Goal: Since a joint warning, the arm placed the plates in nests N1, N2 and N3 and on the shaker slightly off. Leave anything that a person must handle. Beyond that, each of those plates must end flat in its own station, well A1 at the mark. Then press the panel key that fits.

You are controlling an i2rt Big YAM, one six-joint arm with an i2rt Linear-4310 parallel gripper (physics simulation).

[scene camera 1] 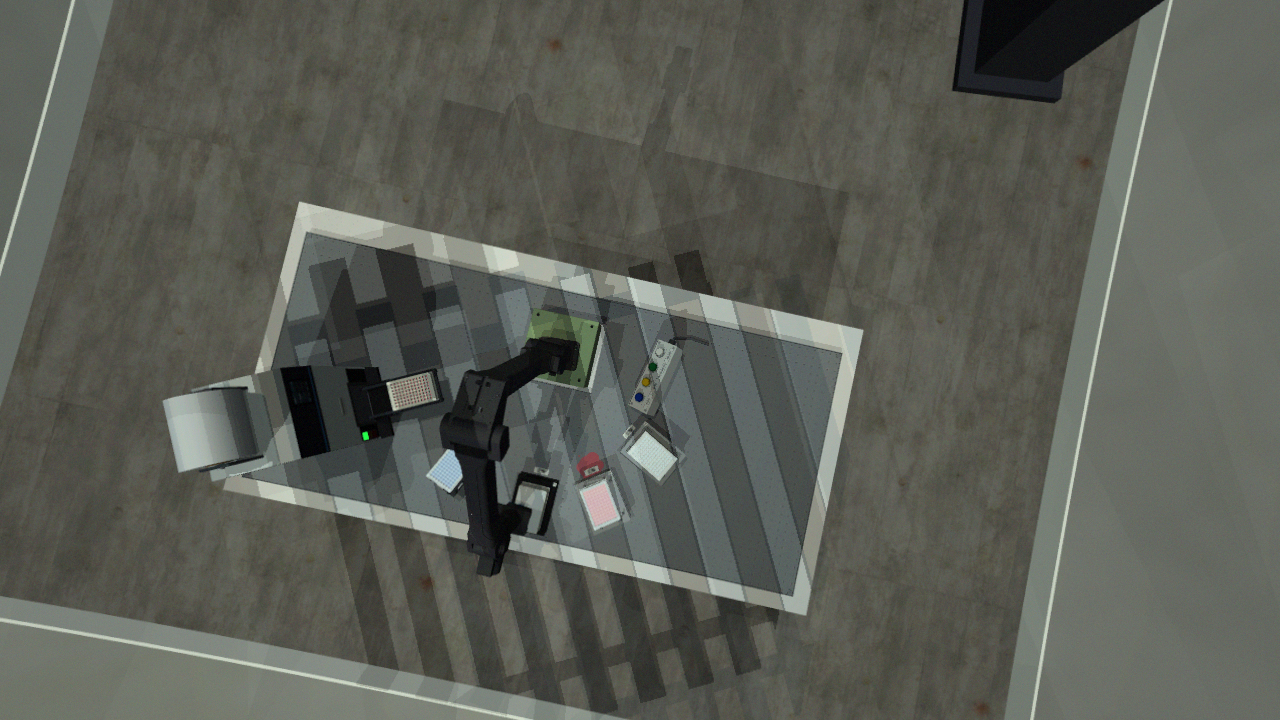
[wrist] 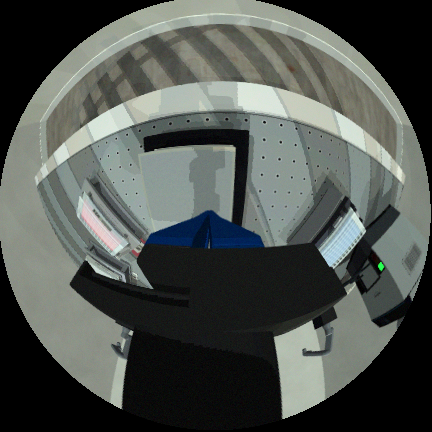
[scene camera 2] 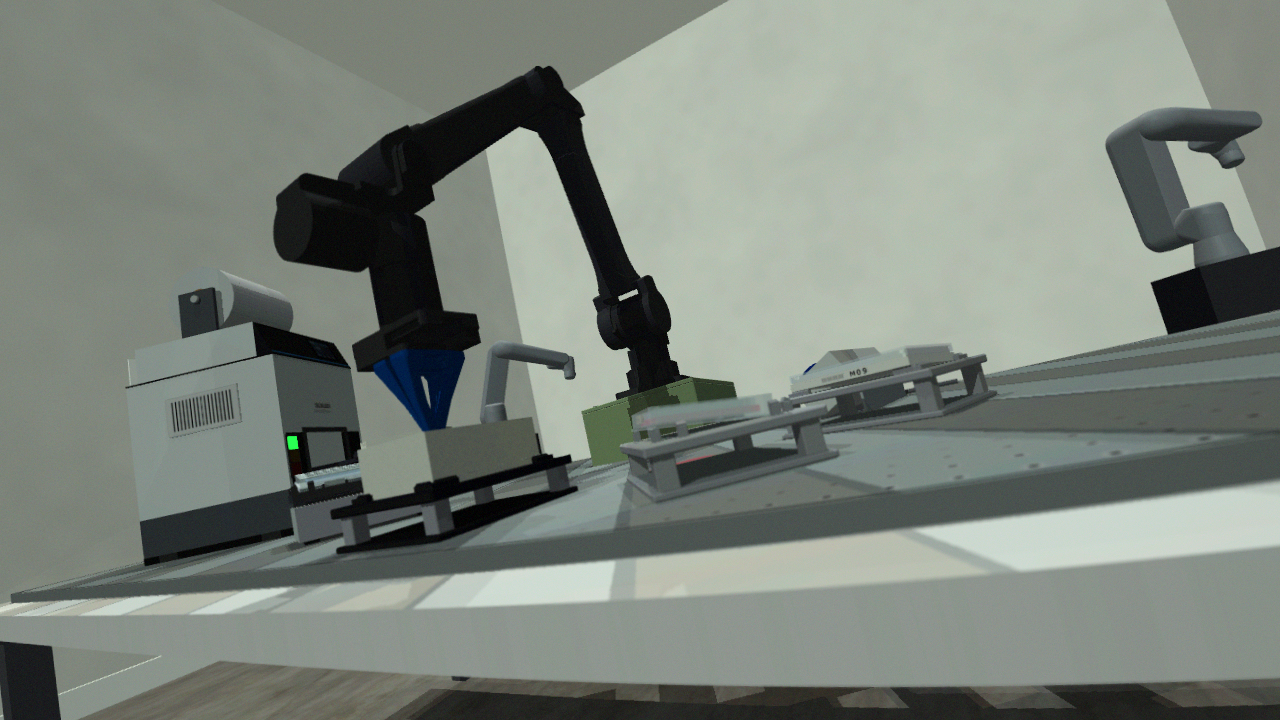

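Note:
My gripper (scene camera 2: 434, 427) (wrist: 209, 216) is shut and empty, its blue fingertips at or just above a tall pale plate (scene camera 2: 487, 449) (wrist: 170, 185); contact is unclear. That plate is on a black station (scene camera 2: 542, 465) (wrist: 242, 172). A pink-well plate (scene camera 1: 599, 502) (scene camera 2: 702, 410) (wrist: 100, 225) sits off-centre on a grey nest (scene camera 2: 664, 472). A white plate (scene camera 1: 651, 454) (scene camera 2: 881, 362) sits askew on another nest (scene camera 2: 962, 391). A blue-well plate (scene camera 1: 444, 471) (wrist: 343, 239) is partly hidden by the arm in the overhead view. The key panel (scene camera 1: 660, 380) has white, green, yellow and blue keys. Station labels and A1 marks are unreadable.
A large machine (scene camera 1: 337, 402) (scene camera 2: 214, 447) with a green light holds a plate with reddish wells (scene camera 1: 412, 391) on its front tray. The arm's green base (scene camera 1: 586, 353) (scene camera 2: 604, 434) stands behind the stations. A red patch (scene camera 1: 588, 461) lies beside the pink plate's nest.

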